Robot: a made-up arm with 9 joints. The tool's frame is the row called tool.
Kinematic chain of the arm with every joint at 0, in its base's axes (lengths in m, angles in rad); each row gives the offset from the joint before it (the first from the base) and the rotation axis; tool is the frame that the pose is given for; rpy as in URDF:
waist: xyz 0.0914 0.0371 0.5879 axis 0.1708 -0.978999 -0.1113
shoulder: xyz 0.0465 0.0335 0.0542 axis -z
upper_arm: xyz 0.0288 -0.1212 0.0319 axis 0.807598 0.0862 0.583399
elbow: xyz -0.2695 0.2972 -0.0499 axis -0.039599 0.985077 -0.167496
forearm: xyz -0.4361 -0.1 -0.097 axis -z
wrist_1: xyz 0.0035 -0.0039 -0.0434 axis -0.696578 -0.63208 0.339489
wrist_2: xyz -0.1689 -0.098 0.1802 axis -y
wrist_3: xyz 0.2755 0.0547 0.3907 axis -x
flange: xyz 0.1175 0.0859 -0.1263 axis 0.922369 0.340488 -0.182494
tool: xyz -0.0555 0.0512 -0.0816 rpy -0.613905 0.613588 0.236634
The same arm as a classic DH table. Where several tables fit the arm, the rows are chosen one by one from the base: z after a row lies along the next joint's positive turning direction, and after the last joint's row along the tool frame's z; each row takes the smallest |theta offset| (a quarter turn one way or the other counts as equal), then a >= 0, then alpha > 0; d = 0 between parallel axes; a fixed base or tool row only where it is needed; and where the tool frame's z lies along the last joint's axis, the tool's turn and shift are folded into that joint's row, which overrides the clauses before.
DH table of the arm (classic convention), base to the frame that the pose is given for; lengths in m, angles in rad. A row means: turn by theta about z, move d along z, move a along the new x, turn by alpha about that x. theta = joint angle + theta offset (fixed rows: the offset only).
base (fixed): theta offset 0.1727; d 0.5856; a 0.0964; alpha 1.6823
waist: theta offset 0; d -0.0461; a 0.0516; alpha 1.4593
shoulder: theta offset -1.5044; d -0.072; a -0.1236; alpha -2.1937
upper_arm: theta offset 1.3957; d -0.1882; a 0.1524; alpha 1.6156
elbow: theta offset -0.9462; d 0.2189; a 0.4398; alpha 1.4025
forearm: theta offset 0.8741; d 0.1544; a -0.0052; alpha 1.9172
wrist_1: theta offset 1.272; d 0.2978; a -0.088; alpha -0.8866
wrist_2: theta offset 0.4535; d -0.1449; a -0.3907; alpha 1.5708
wrist_3: theta offset 0.492; d -0.0698; a 0.0707; alpha 2.745
flange: theta offset 1.4291; d 0.3463; a 0.1044; alpha -1.1552
tool (fixed): theta offset -1.4126; d -0.0364; a 0; alpha 0

